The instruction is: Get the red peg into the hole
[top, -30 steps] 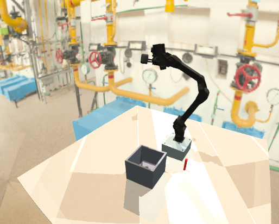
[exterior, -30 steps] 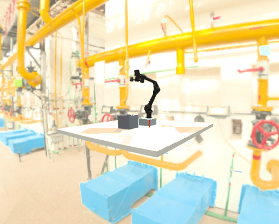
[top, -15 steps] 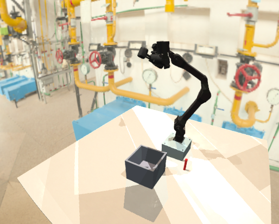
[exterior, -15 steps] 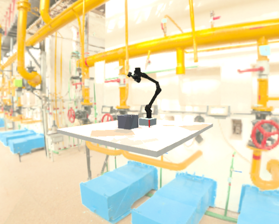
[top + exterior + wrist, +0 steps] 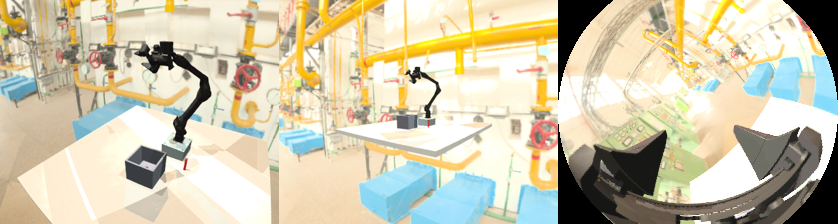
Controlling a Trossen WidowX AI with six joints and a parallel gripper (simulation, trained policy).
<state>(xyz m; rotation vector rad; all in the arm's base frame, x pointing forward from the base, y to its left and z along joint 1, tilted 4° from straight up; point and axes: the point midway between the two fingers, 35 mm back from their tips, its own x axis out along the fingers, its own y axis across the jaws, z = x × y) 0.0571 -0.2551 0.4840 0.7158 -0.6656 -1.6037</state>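
Now: the red peg 100 mm ahead of my gripper tip, 370 mm to the left of it and 540 mm below it. The rest, counted from my gripper tip: plate: 250 mm ahead, 190 mm to the left, 530 mm below.
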